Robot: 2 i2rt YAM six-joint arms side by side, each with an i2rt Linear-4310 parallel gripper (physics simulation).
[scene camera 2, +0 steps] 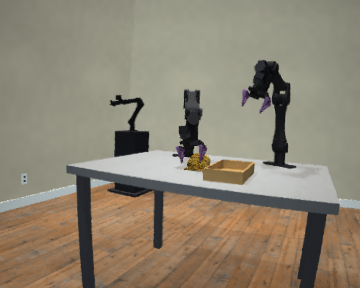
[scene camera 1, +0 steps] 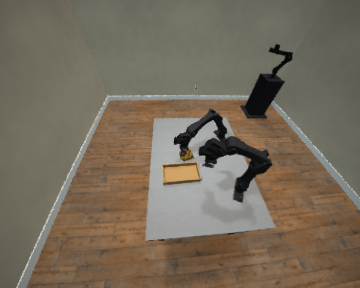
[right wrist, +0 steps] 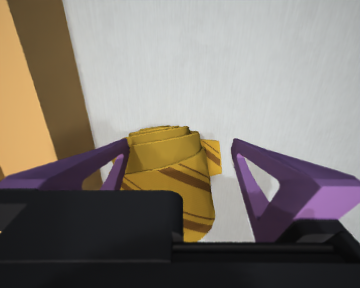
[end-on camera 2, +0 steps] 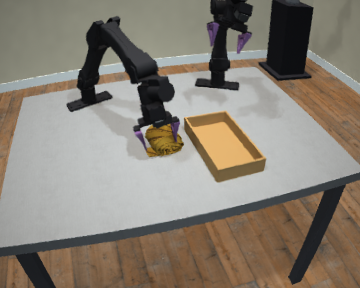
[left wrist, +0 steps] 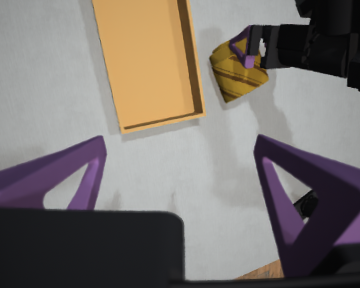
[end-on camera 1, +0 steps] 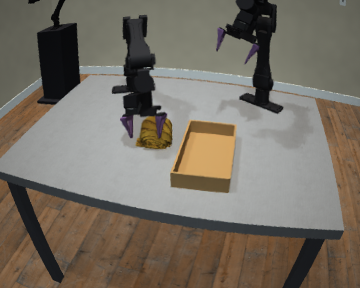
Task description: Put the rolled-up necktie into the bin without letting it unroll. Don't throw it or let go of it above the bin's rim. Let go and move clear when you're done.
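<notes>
The yellow, brown-striped necktie (scene camera 1: 186, 155) (scene camera 2: 199, 162) (end-on camera 1: 155, 135) (end-on camera 2: 165, 142) (left wrist: 235, 77) (right wrist: 167, 165) is a roll on the table, with a short flat tail end at its side. My right gripper (scene camera 2: 191, 160) (end-on camera 1: 145, 137) (end-on camera 2: 161, 146) (right wrist: 180, 144) is open, low at the roll. In the right wrist view one fingertip overlaps the roll's left edge; a gap lies between the roll and the other finger. The shallow tan bin (scene camera 2: 222, 175) (end-on camera 1: 201, 182) (end-on camera 2: 240, 169) (right wrist: 50, 75) stands beside the roll. My left gripper (scene camera 2: 252, 108) (end-on camera 1: 232, 56) (end-on camera 2: 226, 49) (left wrist: 180, 143) is open and empty, high above the table.
The grey table (end-on camera 1: 90, 175) (end-on camera 2: 90, 200) carries both arms' bases along its far side in the end-on views. A black pedestal (scene camera 1: 262, 95) (scene camera 2: 132, 145) (end-on camera 1: 58, 62) with a small arm stands on the floor beyond the table.
</notes>
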